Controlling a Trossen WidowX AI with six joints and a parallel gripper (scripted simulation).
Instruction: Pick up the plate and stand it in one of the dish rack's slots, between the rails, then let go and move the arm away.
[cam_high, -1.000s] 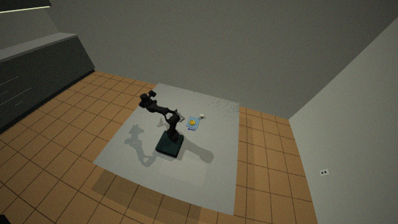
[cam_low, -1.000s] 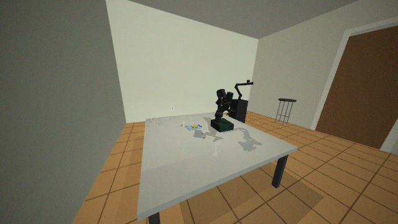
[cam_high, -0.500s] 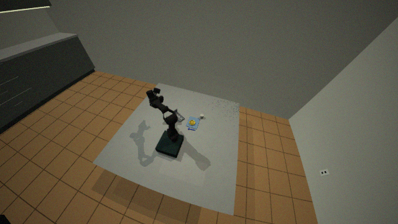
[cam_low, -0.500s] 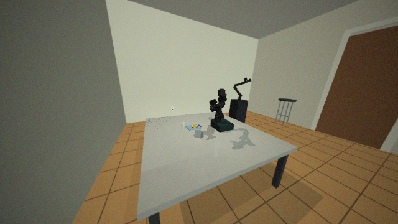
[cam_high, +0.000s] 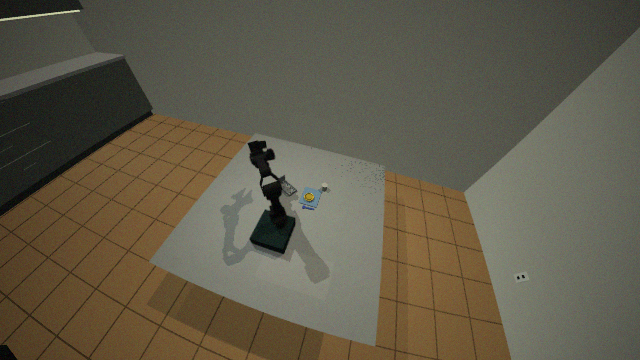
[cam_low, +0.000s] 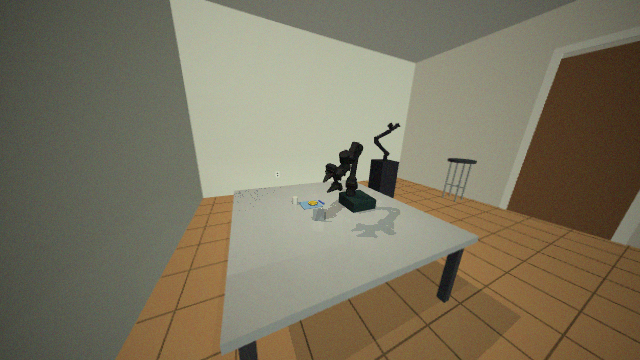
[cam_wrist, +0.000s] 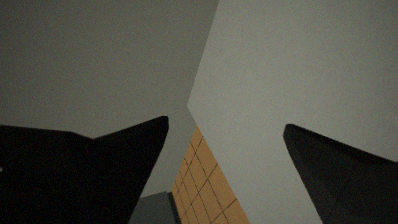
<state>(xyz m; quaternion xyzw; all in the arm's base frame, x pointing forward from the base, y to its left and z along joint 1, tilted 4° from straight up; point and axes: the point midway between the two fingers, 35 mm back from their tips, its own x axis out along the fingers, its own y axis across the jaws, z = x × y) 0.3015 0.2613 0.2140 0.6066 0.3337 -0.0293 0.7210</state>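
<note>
Right now my gripper tip is 4 cm past the yellow plate, 35 cm to the left of it and 24 cm above it. Also, from my gripper tip: grey dish rack (2 cm behind, 17 cm to the right, 24 cm below); white cup (9 cm ahead, 42 cm to the right, 23 cm below); light blue mat (2 cm behind, 36 cm to the right, 26 cm below).
</note>
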